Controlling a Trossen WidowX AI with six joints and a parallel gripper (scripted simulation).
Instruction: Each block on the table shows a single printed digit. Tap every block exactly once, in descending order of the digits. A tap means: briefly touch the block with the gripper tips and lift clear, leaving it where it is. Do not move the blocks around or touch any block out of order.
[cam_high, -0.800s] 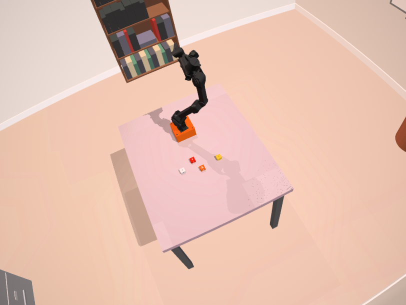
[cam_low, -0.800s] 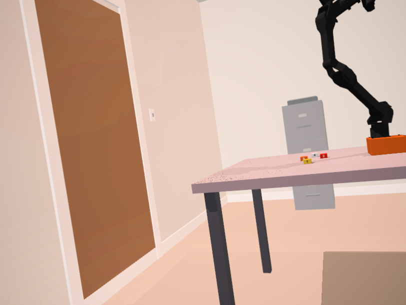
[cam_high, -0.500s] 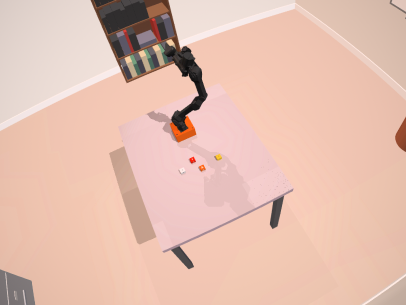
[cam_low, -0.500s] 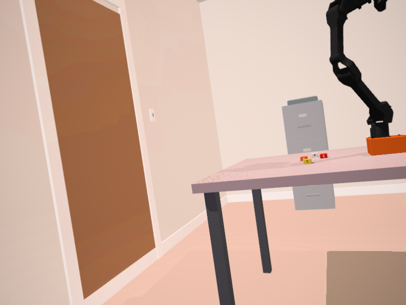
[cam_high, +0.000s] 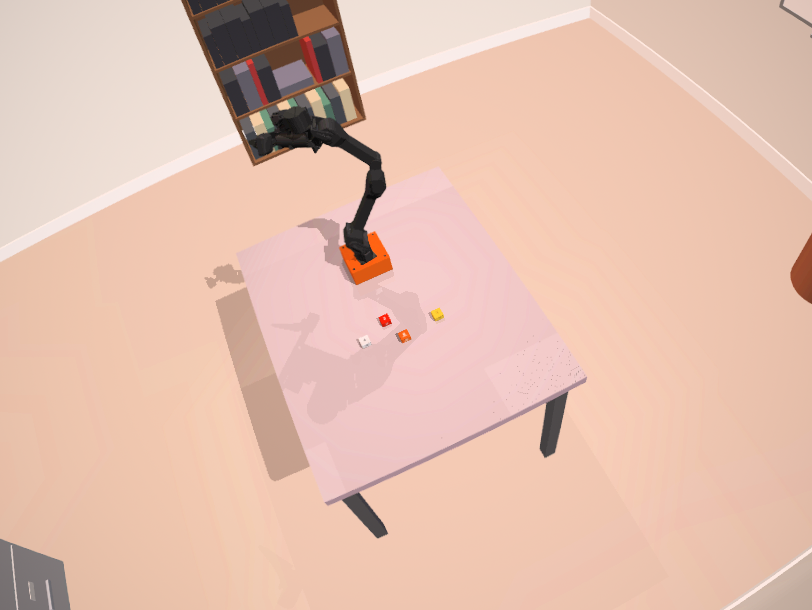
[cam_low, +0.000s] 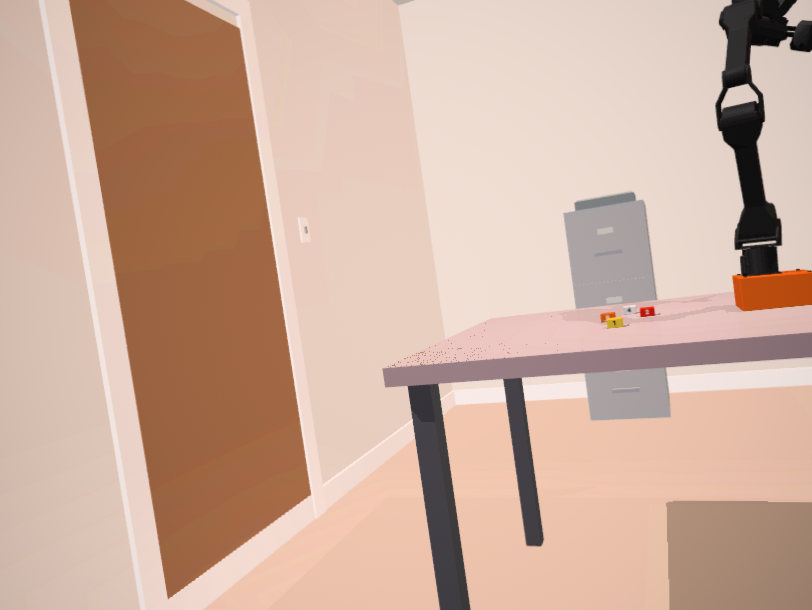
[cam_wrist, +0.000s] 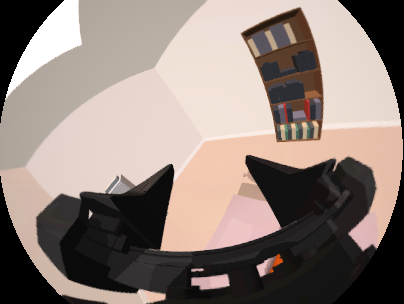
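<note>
Right now my gripper tip is 52 cm short of the orange block, 11 cm to the right of it and 59 cm above it. Also, from my gripper tip: yellow block (52 cm ahead, 24 cm to the left, 59 cm below); white block (46 cm ahead, 1 cm to the right, 59 cm below); red block (43 cm ahead, 9 cm to the left, 59 cm below).
</note>
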